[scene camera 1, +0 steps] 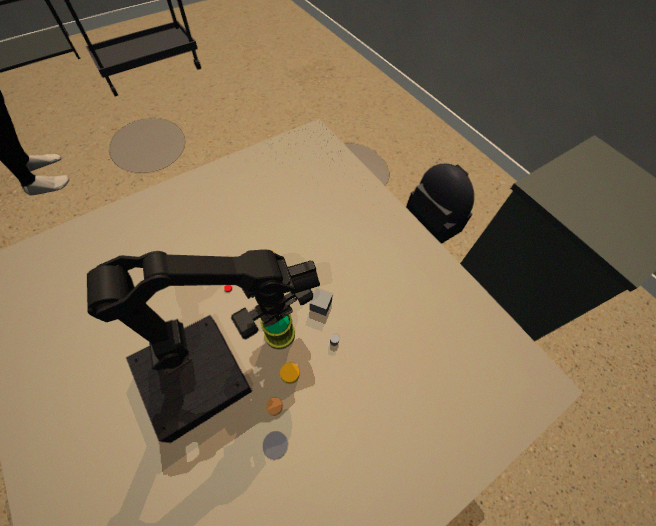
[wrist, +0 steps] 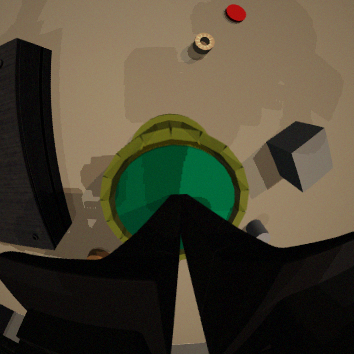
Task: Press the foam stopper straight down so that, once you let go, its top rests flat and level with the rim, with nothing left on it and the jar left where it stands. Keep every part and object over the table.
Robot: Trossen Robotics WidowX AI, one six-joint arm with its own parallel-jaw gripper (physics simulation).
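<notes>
The jar (scene camera 1: pixel 279 342) (wrist: pixel 242 192) has a yellow-green rim and stands upright on the table. The green foam stopper (scene camera 1: pixel 276 324) (wrist: pixel 160 170) sits inside its mouth; in the wrist view its top lies within the rim, with a narrow band of inner wall showing at the far side. Whether the top is exactly level is hard to tell. My gripper (scene camera 1: pixel 275 317) (wrist: pixel 178 202) is shut and empty, pointing down, with its tips over the middle of the stopper, at or very close to its top. The fingers hide the near part of the stopper and rim.
A grey block (scene camera 1: pixel 320 302) (wrist: pixel 312 157) and a small grey cylinder (scene camera 1: pixel 334 340) (wrist: pixel 257 230) stand beside the jar. A yellow disc (scene camera 1: pixel 289 372), an orange piece (scene camera 1: pixel 274 406) and a grey-blue disc (scene camera 1: pixel 275 444) lie nearby. A wooden ring (wrist: pixel 204 42) and red disc (scene camera 1: pixel 227 288) (wrist: pixel 236 13) lie beyond.
</notes>
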